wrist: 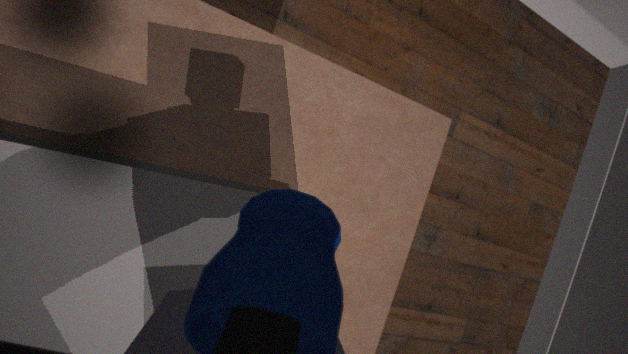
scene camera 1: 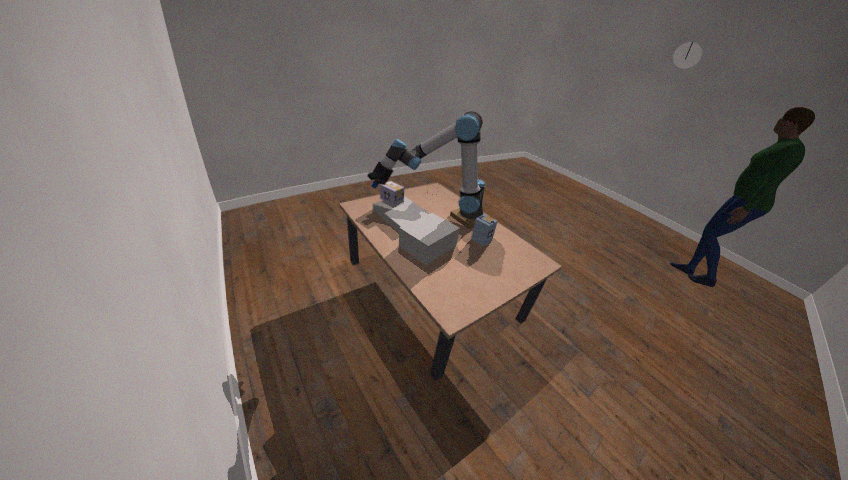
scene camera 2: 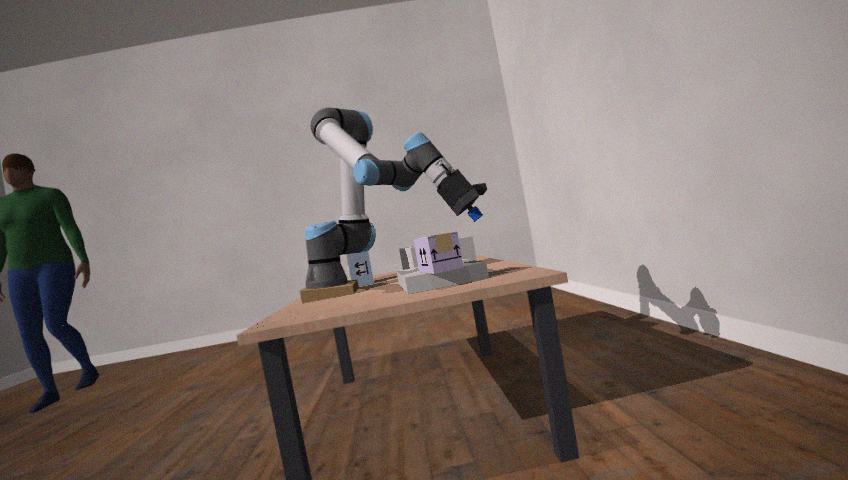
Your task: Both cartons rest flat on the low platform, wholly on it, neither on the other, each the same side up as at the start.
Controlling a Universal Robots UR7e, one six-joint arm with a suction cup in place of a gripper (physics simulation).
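Frame: origin at the arm's base, x right, y ahead, z up, level; centimetres.
Seen in the pictures: end effector, tool point: [wrist: 289, 233] [scene camera 1: 373, 186] [scene camera 2: 478, 218]; arm's base, origin of the base link: [scene camera 2: 327, 285].
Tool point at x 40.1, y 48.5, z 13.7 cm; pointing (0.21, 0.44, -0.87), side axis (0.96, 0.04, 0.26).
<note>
Pixels of each thing's middle, then the offset from my tool point to it. Level surfaces: height alone.
- lilac carton, body centre: [scene camera 2: 437, 252] [scene camera 1: 392, 193] dx -0.1, dy -14.1, dz -7.8 cm
- low grey platform, body centre: [wrist: 97, 287] [scene camera 2: 438, 274] [scene camera 1: 402, 212] dx -13.9, dy -12.2, dz -15.3 cm
- pale blue carton, body centre: [scene camera 2: 359, 268] [scene camera 1: 484, 229] dx -60.1, dy -35.2, dz -10.9 cm
- taller grey block, body centre: [scene camera 2: 437, 257] [scene camera 1: 429, 237] dx -46.5, dy -4.5, dz -11.7 cm
- table, its level: dz -17.7 cm
A lilac carton [scene camera 1: 392, 194] [scene camera 2: 438, 253] [wrist: 162, 317] with a tan patch stands flat on the low grey platform [scene camera 1: 395, 215] [scene camera 2: 446, 281] [wrist: 75, 200], its arrows pointing up. A pale blue carton [scene camera 1: 484, 230] [scene camera 2: 361, 269] stands on the table beside the robot's base; its visible arrows point sideways in scene camera 2. My gripper [scene camera 1: 374, 184] [scene camera 2: 474, 214] [wrist: 290, 215], a blue suction cup, is tilted, bears no carton and hangs above and to one side of the lilac carton, with a gap between them. In the wrist view the cup hides most of that carton.
A taller grey block [scene camera 1: 419, 246] [scene camera 2: 468, 248] stands on the table [scene camera 1: 476, 297] [scene camera 2: 380, 309] [wrist: 360, 165] at the platform's other end, between the platform and the table's near end in scene camera 1. A person [scene camera 1: 767, 172] [scene camera 2: 38, 237] stands on the floor away from the table.
</note>
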